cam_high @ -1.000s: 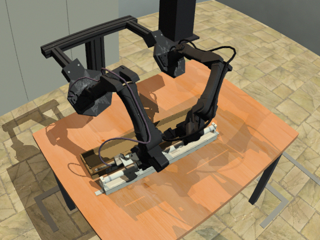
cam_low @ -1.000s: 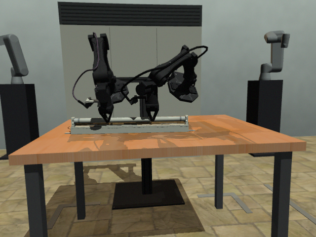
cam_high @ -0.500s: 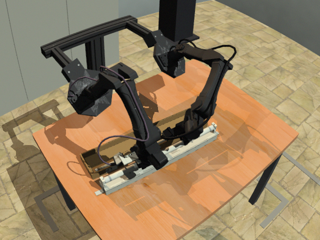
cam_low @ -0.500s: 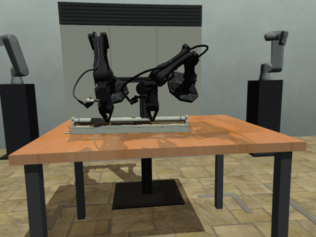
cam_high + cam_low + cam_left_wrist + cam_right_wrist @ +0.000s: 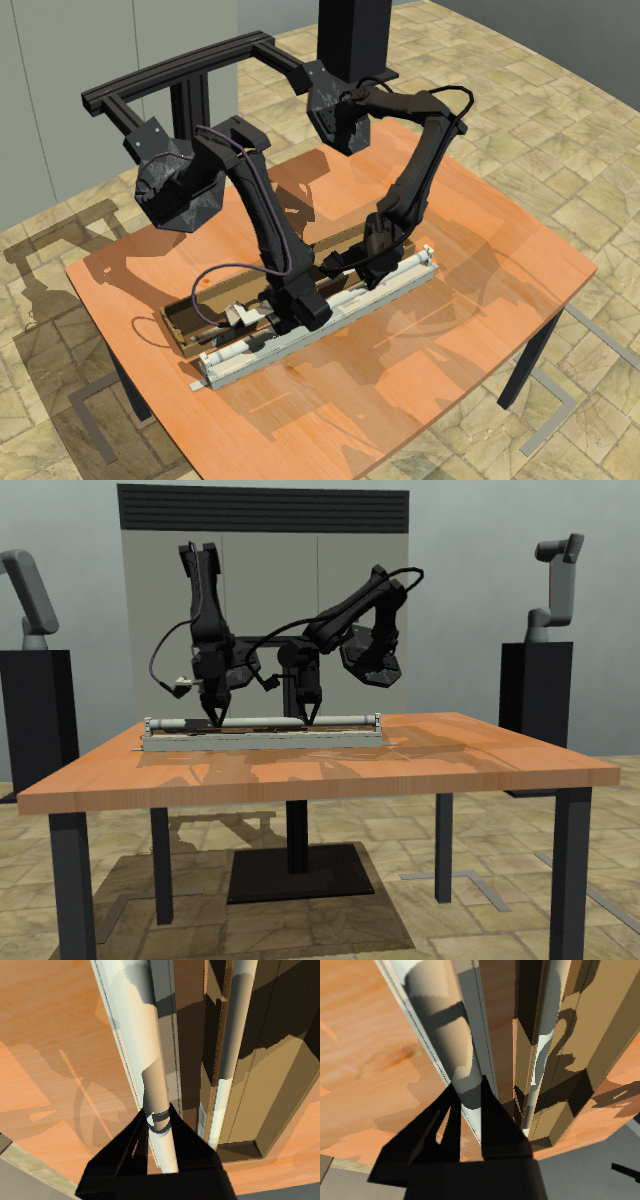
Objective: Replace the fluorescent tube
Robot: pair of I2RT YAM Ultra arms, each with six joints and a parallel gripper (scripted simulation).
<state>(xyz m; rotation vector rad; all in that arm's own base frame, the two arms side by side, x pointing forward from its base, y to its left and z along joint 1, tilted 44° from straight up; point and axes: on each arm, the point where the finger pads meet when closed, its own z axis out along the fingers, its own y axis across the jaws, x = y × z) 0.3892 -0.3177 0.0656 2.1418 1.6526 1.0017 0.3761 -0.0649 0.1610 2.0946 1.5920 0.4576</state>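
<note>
Right now my right hand is 120 mm to the right of the light fixture, 10 mm short of it and 10 mm above it.
The light fixture is 120 mm to the right of my left hand, 10 mm below it and 10 mm behind it.
</note>
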